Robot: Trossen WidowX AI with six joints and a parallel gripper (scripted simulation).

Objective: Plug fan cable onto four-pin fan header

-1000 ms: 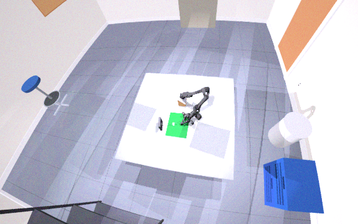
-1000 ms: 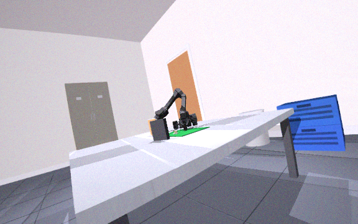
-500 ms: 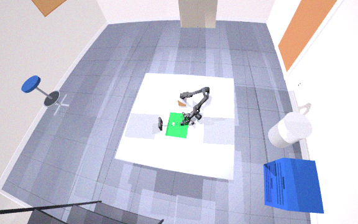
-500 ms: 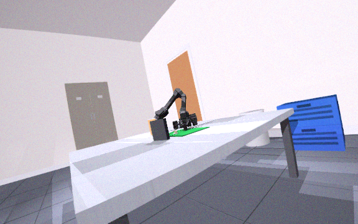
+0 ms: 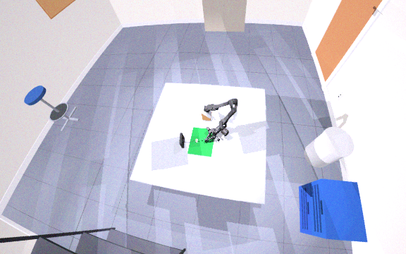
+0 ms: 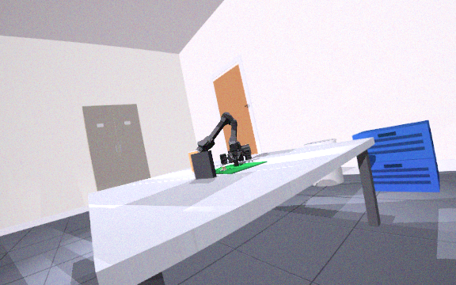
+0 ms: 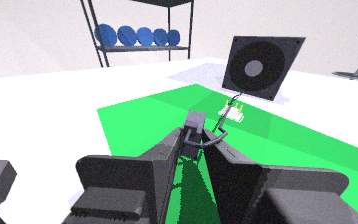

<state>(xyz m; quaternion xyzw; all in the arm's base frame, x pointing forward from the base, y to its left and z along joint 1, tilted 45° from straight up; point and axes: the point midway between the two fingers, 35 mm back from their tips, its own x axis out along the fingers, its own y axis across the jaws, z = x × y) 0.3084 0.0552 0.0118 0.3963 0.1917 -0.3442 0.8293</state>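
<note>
The black fan plug is 10 mm to the right of my gripper tip and 10 mm below it. The rest, counted from my gripper tip: black fan (240 mm to the right, 30 mm ahead, 20 mm above); then white four-pin fan header (110 mm to the right, 30 mm below); then green board (50 mm to the right, 50 mm below, 10 mm ahead).
</note>
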